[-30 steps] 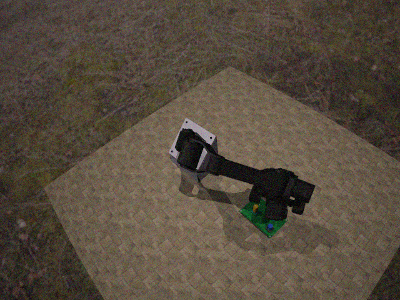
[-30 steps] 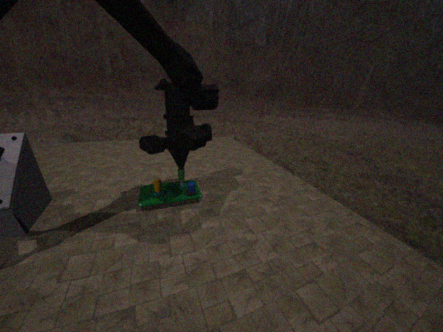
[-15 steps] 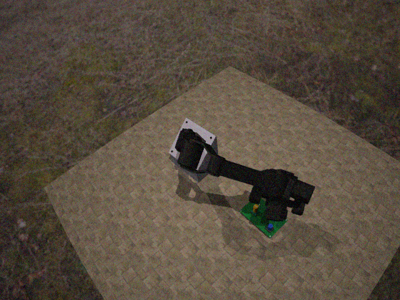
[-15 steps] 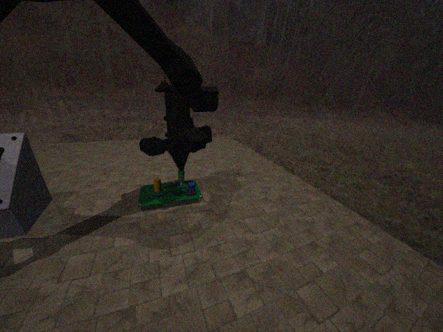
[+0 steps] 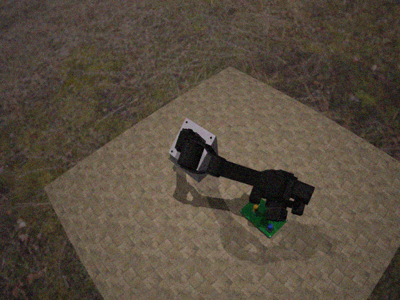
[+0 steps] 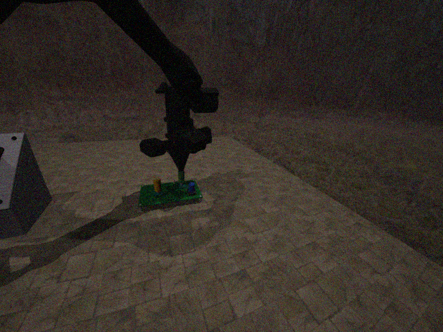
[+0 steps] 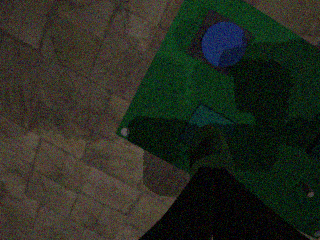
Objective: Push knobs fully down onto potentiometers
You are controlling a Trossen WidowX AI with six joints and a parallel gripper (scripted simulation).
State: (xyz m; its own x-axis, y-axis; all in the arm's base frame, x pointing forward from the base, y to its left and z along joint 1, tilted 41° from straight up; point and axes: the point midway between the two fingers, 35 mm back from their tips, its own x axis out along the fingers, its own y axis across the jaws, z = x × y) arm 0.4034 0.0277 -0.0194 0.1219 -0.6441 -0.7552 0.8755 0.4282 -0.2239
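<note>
The orange knob is 60 mm behind my gripper tip, 30 mm to the right of it and 10 mm below it.
</note>
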